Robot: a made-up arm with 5 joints. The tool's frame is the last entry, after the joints. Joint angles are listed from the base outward.
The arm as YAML. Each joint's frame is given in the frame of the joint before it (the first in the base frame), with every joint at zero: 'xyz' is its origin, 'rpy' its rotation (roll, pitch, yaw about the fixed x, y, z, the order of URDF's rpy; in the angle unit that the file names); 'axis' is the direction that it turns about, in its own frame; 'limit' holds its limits. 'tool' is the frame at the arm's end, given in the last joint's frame.
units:
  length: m
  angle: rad
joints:
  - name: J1
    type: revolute
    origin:
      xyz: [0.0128, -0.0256, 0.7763]
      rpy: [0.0, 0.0, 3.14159]
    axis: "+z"
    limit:
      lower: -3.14
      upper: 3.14
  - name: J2
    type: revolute
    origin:
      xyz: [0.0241, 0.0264, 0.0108]
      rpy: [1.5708, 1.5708, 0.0]
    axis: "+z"
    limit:
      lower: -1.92
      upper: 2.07
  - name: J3
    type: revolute
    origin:
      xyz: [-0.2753, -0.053, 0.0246]
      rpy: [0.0, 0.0, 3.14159]
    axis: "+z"
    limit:
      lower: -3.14
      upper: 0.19
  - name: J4
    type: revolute
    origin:
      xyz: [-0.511, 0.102, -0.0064]
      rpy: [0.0, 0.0, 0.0]
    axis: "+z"
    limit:
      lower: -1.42
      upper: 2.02
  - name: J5
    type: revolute
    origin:
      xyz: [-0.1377, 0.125, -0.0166]
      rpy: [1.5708, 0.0, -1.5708]
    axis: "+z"
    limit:
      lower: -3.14
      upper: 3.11
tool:
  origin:
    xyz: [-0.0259, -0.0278, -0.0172]
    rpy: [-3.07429, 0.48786, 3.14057]
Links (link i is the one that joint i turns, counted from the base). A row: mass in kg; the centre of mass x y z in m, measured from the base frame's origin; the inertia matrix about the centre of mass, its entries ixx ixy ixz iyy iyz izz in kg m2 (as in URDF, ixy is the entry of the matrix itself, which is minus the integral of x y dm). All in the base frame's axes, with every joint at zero. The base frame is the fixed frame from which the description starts. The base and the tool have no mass.
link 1: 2.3; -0.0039 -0.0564 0.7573; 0.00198 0 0 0.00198 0 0.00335
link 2: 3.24; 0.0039 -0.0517 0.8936; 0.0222 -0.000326 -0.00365 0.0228 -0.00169 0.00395
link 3: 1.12; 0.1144 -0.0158 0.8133; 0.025 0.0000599 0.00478 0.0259 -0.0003 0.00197
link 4: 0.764; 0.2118 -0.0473 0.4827; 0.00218 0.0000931 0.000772 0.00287 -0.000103 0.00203
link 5: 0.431; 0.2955 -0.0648 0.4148; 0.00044 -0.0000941 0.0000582 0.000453 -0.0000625 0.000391
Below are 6 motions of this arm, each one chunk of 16 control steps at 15 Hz.
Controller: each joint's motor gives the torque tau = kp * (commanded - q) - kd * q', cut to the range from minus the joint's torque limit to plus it. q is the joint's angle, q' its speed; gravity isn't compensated. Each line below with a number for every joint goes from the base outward.
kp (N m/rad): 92 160 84 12 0.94
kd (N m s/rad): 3 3.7 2.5 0.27 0.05
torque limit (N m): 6.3 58 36 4.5 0.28
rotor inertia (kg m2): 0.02 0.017 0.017 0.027 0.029
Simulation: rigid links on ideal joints. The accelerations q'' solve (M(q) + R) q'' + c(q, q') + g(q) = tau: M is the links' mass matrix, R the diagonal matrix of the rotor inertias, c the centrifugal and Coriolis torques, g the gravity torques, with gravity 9.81 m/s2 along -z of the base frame. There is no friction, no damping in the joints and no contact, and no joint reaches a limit. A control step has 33 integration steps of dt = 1/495 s. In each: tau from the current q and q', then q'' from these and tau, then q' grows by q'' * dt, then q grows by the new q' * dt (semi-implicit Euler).
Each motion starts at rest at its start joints. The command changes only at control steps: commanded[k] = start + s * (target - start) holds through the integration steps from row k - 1 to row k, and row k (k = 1, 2, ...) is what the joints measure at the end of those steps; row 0 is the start. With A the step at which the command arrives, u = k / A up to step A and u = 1 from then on. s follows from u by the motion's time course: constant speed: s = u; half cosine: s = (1 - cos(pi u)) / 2; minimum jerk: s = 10 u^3 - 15 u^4 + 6 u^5; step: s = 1 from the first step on.
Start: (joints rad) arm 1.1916 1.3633 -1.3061 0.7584 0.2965
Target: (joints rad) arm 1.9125 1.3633 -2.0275 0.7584 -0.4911
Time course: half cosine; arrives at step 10
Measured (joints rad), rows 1 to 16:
1: 1.2005 1.4082 -1.3427 0.7435 0.2935
2: 1.2394 1.4469 -1.3599 0.7253 0.2767
3: 1.3185 1.4685 -1.3918 0.7880 0.2429
4: 1.4230 1.4836 -1.4668 0.8766 0.1888
5: 1.5325 1.4884 -1.5723 0.8938 0.1104
6: 1.6372 1.4831 -1.6982 0.8354 0.0054
7: 1.7354 1.4644 -1.8265 0.7632 -0.1258
8: 1.8263 1.4340 -1.9377 0.7242 -0.2765
9: 1.9053 1.4036 -2.0167 0.7108 -0.4354
10: 1.9641 1.3847 -2.0514 0.6982 -0.5886
11: 1.9963 1.3877 -2.0473 0.6938 -0.7199
12: 2.0017 1.4136 -2.0190 0.7224 -0.8173
13: 1.9776 1.4514 -1.9755 0.7847 -0.8785
14: 1.9287 1.4886 -1.9284 0.8543 -0.9000
15: 1.8793 1.5143 -1.8911 0.9035 -0.8750
16: 1.8568 1.5228 -1.8748 0.9208 -0.7992

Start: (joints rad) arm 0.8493 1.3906 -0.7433 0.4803 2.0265
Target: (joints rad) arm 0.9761 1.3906 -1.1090 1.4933 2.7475
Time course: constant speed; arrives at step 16
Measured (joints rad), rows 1 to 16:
1: 0.8558 1.4335 -0.7952 0.5112 2.0275
2: 0.8646 1.4441 -0.8320 0.5627 2.0273
3: 0.8730 1.4277 -0.8533 0.6294 2.0314
4: 0.8812 1.4234 -0.8848 0.6900 2.0461
5: 0.8893 1.4247 -0.9121 0.7333 2.0735
6: 0.8973 1.4262 -0.9322 0.7820 2.1143
7: 0.9051 1.4288 -0.9497 0.8497 2.1681
8: 0.9128 1.4322 -0.9655 0.9248 2.2338
9: 0.9205 1.4355 -0.9812 0.9936 2.3086
10: 0.9283 1.4379 -0.9993 1.0537 2.3892
11: 0.9363 1.4386 -1.0212 1.1096 2.4714
12: 0.9443 1.4376 -1.0459 1.1647 2.5515
13: 0.9524 1.4359 -1.0717 1.2204 2.6264
14: 0.9604 1.4349 -1.0963 1.2773 2.6942
15: 0.9684 1.4354 -1.1184 1.3366 2.7539
16: 0.9763 1.4372 -1.1380 1.3990 2.8054

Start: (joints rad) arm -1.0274 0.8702 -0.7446 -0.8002 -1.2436
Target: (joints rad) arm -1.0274 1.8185 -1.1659 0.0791 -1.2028
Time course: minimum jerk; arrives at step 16
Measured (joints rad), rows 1 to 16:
1: -1.0274 0.9106 -0.7645 -0.7792 -1.2428
2: -1.0269 0.9473 -0.7570 -0.6852 -1.2421
3: -1.0269 0.9883 -0.7459 -0.5913 -1.2453
4: -1.0277 1.0498 -0.7592 -0.5425 -1.2538
5: -1.0280 1.1219 -0.7974 -0.5111 -1.2650
6: -1.0276 1.2033 -0.8579 -0.4635 -1.2745
7: -1.0269 1.2957 -0.9304 -0.3892 -1.2767
8: -1.0264 1.3981 -0.9999 -0.2977 -1.2679
9: -1.0264 1.5064 -1.0561 -0.2007 -1.2472
10: -1.0268 1.6138 -1.0966 -0.1030 -1.2168
11: -1.0274 1.7110 -1.1231 -0.0081 -1.1816
12: -1.0279 1.7892 -1.1389 0.0732 -1.1474
13: -1.0283 1.8430 -1.1487 0.1284 -1.1197
14: -1.0284 1.8708 -1.1574 0.1519 -1.1022
15: -1.0283 1.8757 -1.1692 0.1464 -1.0962
16: -1.0280 1.8653 -1.1861 0.1203 -1.1005

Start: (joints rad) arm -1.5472 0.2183 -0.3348 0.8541 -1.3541
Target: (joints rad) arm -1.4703 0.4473 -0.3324 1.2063 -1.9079
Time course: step
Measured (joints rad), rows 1 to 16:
1: -1.4937 0.4412 -0.4608 0.9671 -1.3673
2: -1.4445 0.5143 -0.4053 1.0618 -1.3918
3: -1.4661 0.4995 -0.2823 1.1761 -1.4365
4: -1.4756 0.5165 -0.2324 1.2973 -1.5088
5: -1.4712 0.5135 -0.2336 1.3217 -1.6127
6: -1.4709 0.4986 -0.2769 1.2358 -1.7359
7: -1.4705 0.4835 -0.3373 1.1067 -1.8526
8: -1.4697 0.4678 -0.3858 1.0264 -1.9405
9: -1.4694 0.4587 -0.4052 1.0282 -1.9890
10: -1.4697 0.4644 -0.3904 1.0776 -1.9980
11: -1.4701 0.4810 -0.3507 1.1328 -1.9734
12: -1.4705 0.4958 -0.3078 1.1786 -1.9247
13: -1.4708 0.5008 -0.2843 1.2095 -1.8636
14: -1.4708 0.4972 -0.2888 1.2116 -1.8015
15: -1.4706 0.4895 -0.3126 1.1773 -1.7465
16: -1.4703 0.4813 -0.3406 1.1258 -1.7026

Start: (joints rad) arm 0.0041 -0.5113 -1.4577 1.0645 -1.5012
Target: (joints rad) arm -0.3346 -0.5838 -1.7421 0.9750 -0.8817
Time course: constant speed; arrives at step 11
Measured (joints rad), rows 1 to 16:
1: -0.0108 -0.5166 -1.4351 1.0886 -1.5019
2: -0.0468 -0.5002 -1.4208 1.1615 -1.5029
3: -0.0884 -0.4785 -1.4082 1.2179 -1.4964
4: -0.1244 -0.4656 -1.4012 1.2345 -1.4757
5: -0.1539 -0.4645 -1.4146 1.2266 -1.4373
6: -0.1814 -0.4769 -1.4500 1.2048 -1.3806
7: -0.2113 -0.4996 -1.5011 1.1710 -1.3073
8: -0.2445 -0.5270 -1.5586 1.1277 -1.2202
9: -0.2778 -0.5537 -1.6138 1.0847 -1.1231
10: -0.3084 -0.5761 -1.6613 1.0529 -1.0212
11: -0.3374 -0.5914 -1.6986 1.0372 -0.9207
12: -0.3448 -0.6033 -1.7138 1.0270 -0.8277
13: -0.3364 -0.6037 -1.7144 1.0261 -0.7541
14: -0.3332 -0.5934 -1.7029 1.0381 -0.7095
15: -0.3348 -0.5773 -1.6819 1.0636 -0.6961
16: -0.3356 -0.5597 -1.6572 1.0975 -0.7114

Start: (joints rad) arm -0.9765 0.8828 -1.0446 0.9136 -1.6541
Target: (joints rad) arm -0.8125 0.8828 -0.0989 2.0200 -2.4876
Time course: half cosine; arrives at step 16
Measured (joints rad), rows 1 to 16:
1: -0.9759 0.9208 -1.0566 0.8887 -1.6501
2: -0.9720 0.9468 -1.0191 0.8547 -1.6316
3: -0.9637 0.9491 -0.9549 0.9190 -1.6039
4: -0.9520 0.9481 -0.8902 1.0500 -1.5803
5: -0.9388 0.9459 -0.8179 1.1546 -1.5733
6: -0.9249 0.9423 -0.7413 1.2178 -1.5899
7: -0.9098 0.9359 -0.6663 1.2774 -1.6302
8: -0.8937 0.9267 -0.5922 1.3593 -1.6920
9: -0.8778 0.9190 -0.5148 1.4595 -1.7747
10: -0.8627 0.9159 -0.4317 1.5631 -1.8787
11: -0.8489 0.9160 -0.3462 1.6630 -2.0029
12: -0.8367 0.9159 -0.2675 1.7587 -2.1406
13: -0.8265 0.9138 -0.2057 1.8459 -2.2826
14: -0.8187 0.9103 -0.1665 1.9123 -2.4192
15: -0.8138 0.9067 -0.1494 1.9458 -2.5403
16: -0.8121 0.9042 -0.1499 1.9445 -2.6353

